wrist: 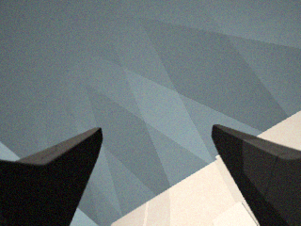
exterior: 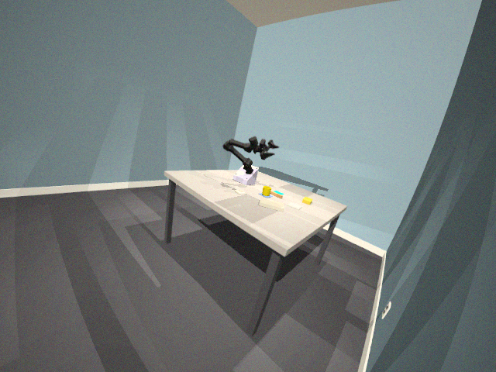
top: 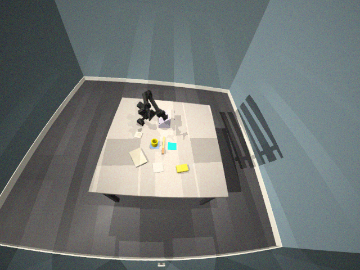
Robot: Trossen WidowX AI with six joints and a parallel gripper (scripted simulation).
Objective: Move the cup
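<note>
Now: the yellow cup 36 cm below my gripper tip, 7 cm to the left of it and 4 cm behind it. Also, from my gripper tip: yellow block 38 cm below, 33 cm to the left, 27 cm ahead; then wooden stick 39 cm below, 16 cm to the left, 2 cm behind; then light blue pad 40 cm below, 7 cm to the left, 3 cm behind.
</note>
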